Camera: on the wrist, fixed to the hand. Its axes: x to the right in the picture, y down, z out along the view.
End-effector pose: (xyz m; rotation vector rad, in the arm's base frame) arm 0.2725 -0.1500 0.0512 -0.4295 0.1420 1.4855
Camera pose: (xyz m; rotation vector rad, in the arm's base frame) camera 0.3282 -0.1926 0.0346 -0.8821 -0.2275 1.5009
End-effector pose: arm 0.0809 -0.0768 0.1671 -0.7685 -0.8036 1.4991
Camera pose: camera 0.1450 -0.1006 0.1900 -1.1774 -1.1907 1.2698
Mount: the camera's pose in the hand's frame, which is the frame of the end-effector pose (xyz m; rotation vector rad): -0.0287 -0.0526 -0.0401 -0.5280 0.0396 -0.0062
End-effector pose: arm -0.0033 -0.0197 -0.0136 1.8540 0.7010 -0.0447
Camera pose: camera -0.0642 0.0143 -0.0319 1.3488 0.6693 0.1601
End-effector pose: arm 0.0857 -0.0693 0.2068 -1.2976 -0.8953 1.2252
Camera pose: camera 0.1271 -0.0985 0.2581 -1.7226 -1.2444 0.9843
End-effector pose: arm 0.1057 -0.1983 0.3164 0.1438 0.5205 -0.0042
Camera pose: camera 0.0588 -0.2458 0.2891 -0.3744 0.5458 0.1295
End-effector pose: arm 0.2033 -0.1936 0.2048 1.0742 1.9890 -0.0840
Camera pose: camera 0.1475 -0.2286 0.2341 0.7277 1.8956 0.4394
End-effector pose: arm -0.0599 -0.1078 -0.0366 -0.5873 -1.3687 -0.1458
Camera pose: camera -0.0536 -0.1782 -0.0509 -1.0127 -1.2946 -0.5312
